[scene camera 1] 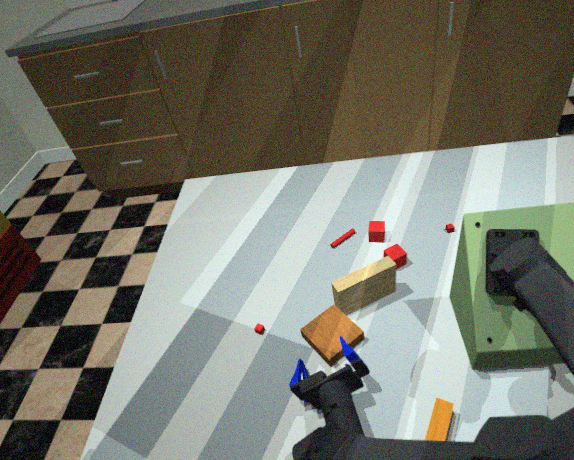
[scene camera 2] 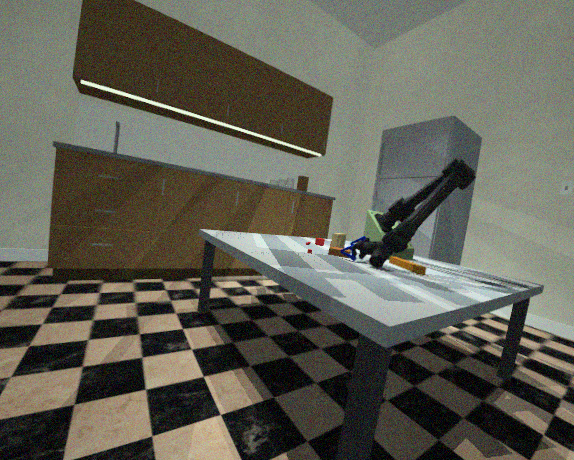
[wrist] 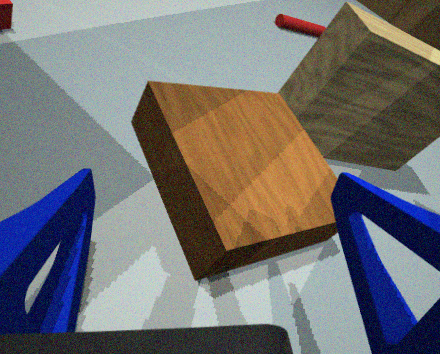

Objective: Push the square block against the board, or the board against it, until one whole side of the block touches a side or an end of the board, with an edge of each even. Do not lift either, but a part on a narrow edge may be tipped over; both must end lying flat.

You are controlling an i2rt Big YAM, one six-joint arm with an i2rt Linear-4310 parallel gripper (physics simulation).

My gripper is open, with nothing in its grasp. Also in view: a square block. The table carries an orange bar. Also in view: a board.
My gripper is seen too in the wrist view.
